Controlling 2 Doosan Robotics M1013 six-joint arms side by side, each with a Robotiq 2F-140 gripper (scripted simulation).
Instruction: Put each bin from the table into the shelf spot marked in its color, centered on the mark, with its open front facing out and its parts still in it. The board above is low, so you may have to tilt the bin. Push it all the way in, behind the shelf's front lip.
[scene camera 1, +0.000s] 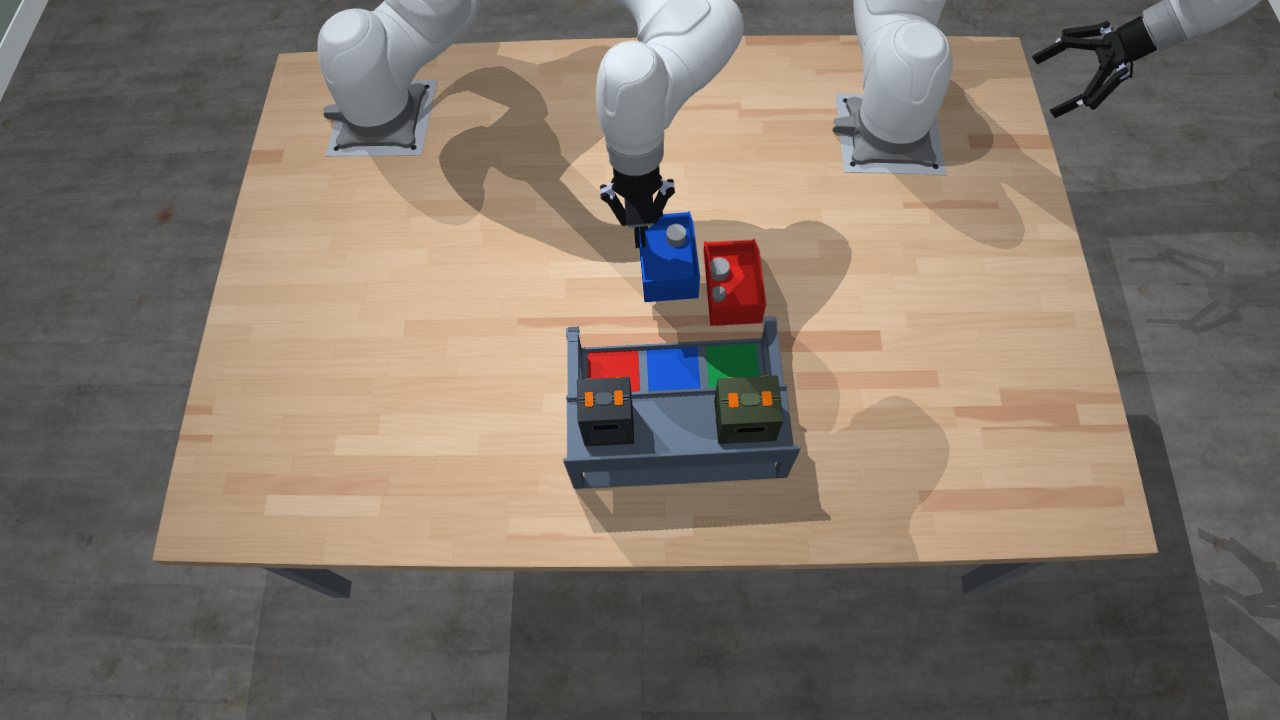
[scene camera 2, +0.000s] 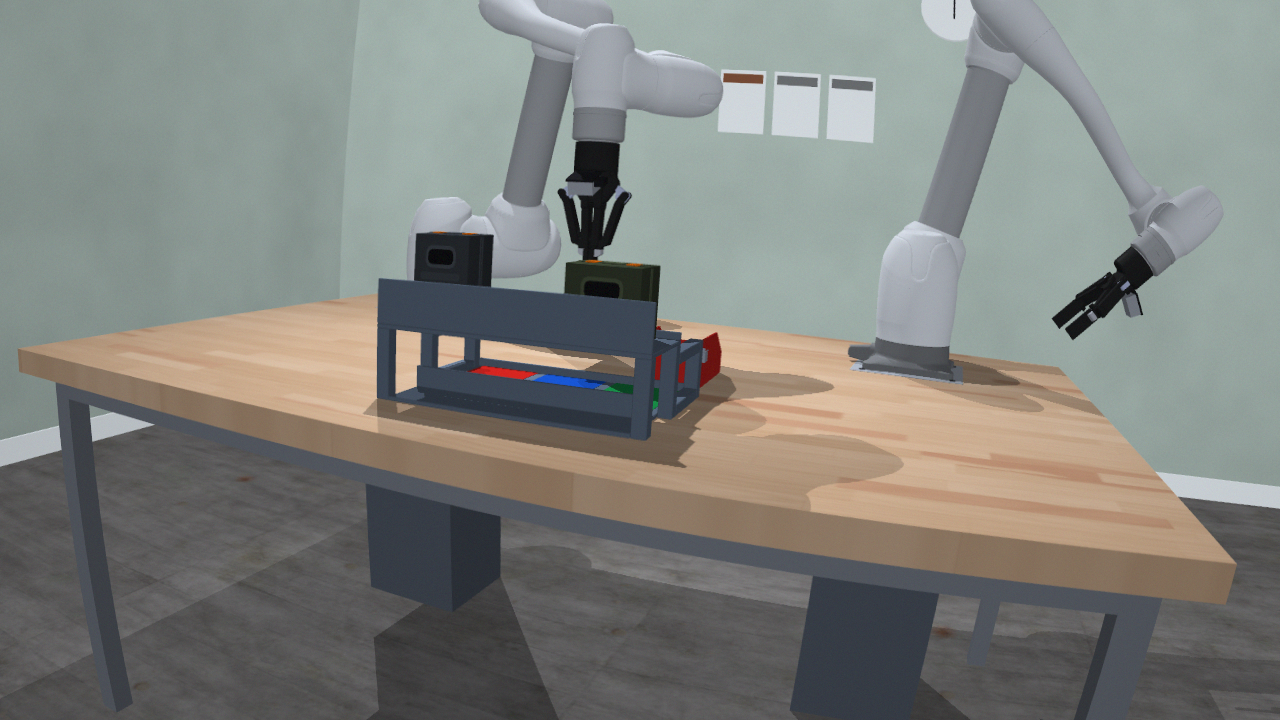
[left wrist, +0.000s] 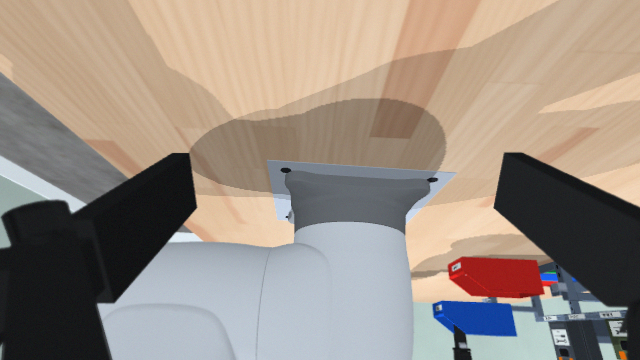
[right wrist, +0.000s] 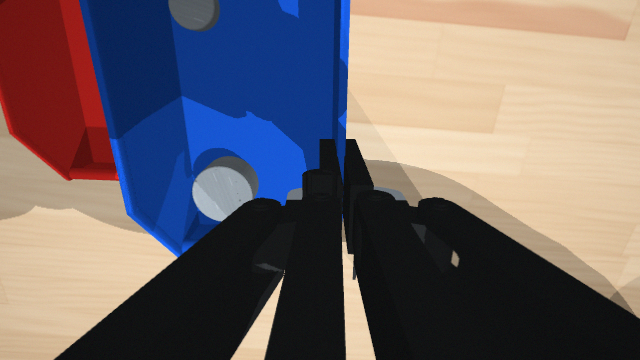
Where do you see a red bin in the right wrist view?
59, 117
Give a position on a red bin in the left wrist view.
507, 278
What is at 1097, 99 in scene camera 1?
My left gripper.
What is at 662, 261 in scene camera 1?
A blue bin.
